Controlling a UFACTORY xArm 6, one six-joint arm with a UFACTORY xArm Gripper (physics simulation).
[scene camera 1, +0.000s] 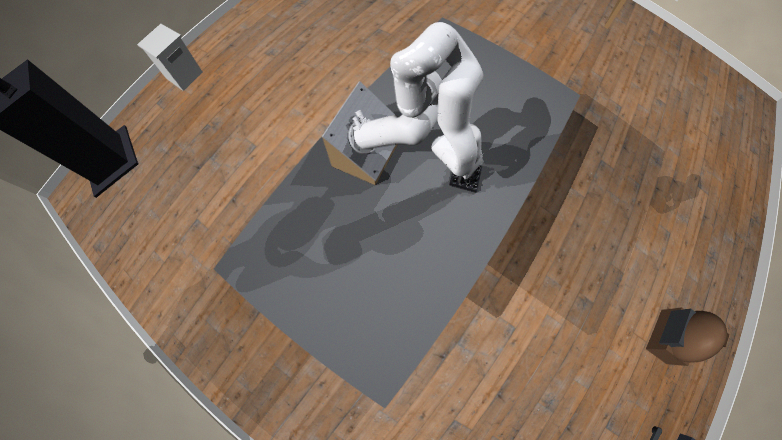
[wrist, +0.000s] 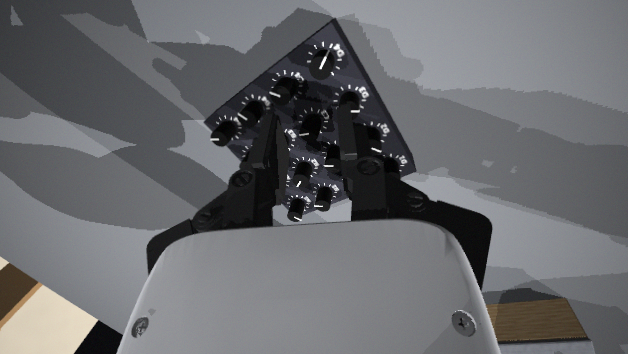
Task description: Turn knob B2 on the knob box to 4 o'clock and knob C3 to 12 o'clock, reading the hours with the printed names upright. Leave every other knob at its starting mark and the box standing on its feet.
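Places are measured from the arm's base along level axes (x left, y down, z back), in millimetres.
Where they show: gripper, fingertip midpoint: (scene camera 1: 470, 177) (wrist: 311, 129); arm's base, link origin: (scene camera 1: 363, 136).
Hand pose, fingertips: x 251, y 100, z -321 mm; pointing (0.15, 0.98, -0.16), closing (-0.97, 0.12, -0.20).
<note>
Each offset is from my fingertips to the centre of the thing. Level surfaces: height alone.
The dark knob box {dx +4, dy +20, dz +23 mm} (scene camera 1: 454, 186) (wrist: 367, 90) rests on the grey table under the arm's hand. Its names appear tilted in the wrist view. My gripper (wrist: 311, 129) is partly open and empty, with its fingers over the box. Knob C3 {dx +1, dy +9, dz +4 mm} (wrist: 312, 125) shows in the gap between the fingers, its white mark pointing left and slightly down in the picture. Knob B2 {dx +6, dy +9, dz +41 mm} (wrist: 302, 172) shows lower in the gap, its mark pointing down-left. Whether the fingertips reach down beside C3 is unclear. The fingers hide some left and lower-right knobs. Knob D4 {dx -3, dy +9, dz -34 mm} (wrist: 323, 65) stands at the far corner.
Knobs D3 {dx -20, dy +9, dz -13 mm} (wrist: 349, 100) and C4 {dx +18, dy +9, dz -17 mm} (wrist: 285, 90) stand close to the fingers, with B4 {dx +39, dy +9, dz -1 mm} (wrist: 251, 112) farther left. A slanted grey-topped block (scene camera 1: 349, 164) with wooden sides stands on the table {dy +40 mm} (scene camera 1: 377, 328) by the arm's base.
</note>
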